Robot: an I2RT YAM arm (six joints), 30 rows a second.
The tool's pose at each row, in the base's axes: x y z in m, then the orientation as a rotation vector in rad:
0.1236, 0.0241, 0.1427, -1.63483, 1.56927, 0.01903
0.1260, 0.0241, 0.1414, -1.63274, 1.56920, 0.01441
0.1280, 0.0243, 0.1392, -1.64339, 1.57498, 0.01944
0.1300, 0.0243, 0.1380, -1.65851, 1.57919, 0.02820
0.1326, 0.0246, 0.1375, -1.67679, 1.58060, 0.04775
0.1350, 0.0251, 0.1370, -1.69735, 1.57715, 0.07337
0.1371, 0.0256, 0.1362, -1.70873, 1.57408, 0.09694
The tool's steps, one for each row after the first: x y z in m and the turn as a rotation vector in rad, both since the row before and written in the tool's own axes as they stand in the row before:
0.0012, -0.0013, 0.0021, 0.00378, 0.00165, -0.00056
0.0015, -0.0004, 0.0026, -0.01169, 0.00476, -0.00057
0.0011, -0.0010, 0.0018, -0.01610, 0.00336, -0.00236
0.0006, -0.0019, 0.0018, -0.02280, -0.00285, -0.00184
0.0004, -0.0017, 0.0018, -0.02593, -0.00807, -0.00358
0.0005, -0.0014, 0.0018, -0.01884, -0.00988, 0.00037

